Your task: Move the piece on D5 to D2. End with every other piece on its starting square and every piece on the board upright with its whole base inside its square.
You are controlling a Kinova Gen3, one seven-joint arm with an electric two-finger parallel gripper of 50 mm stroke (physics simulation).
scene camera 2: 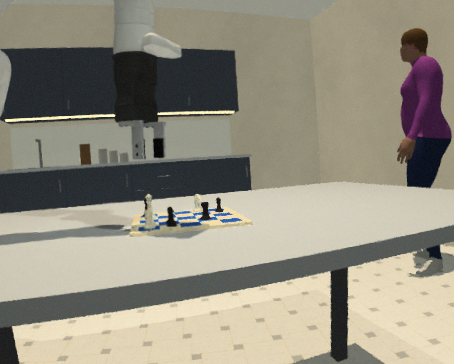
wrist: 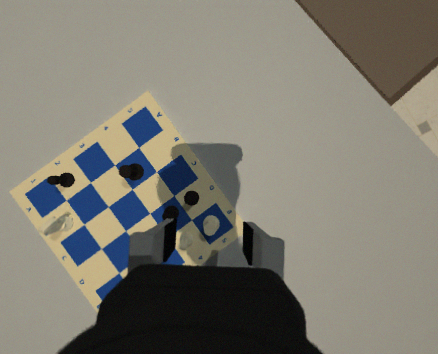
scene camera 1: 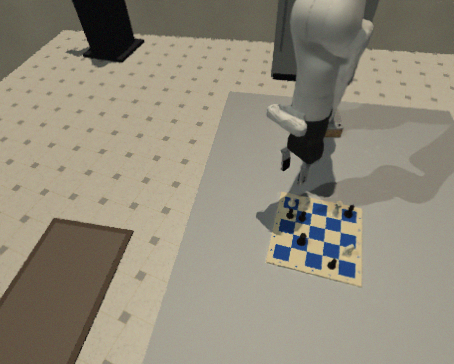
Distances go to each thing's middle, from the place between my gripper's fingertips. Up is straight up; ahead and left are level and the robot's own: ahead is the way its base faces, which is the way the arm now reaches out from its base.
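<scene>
There is the chessboard [scene camera 1: 327,236], and my hand is 60 mm short of it, 90 mm to the right of it and, as I see it now, 130 mm above it.
</scene>
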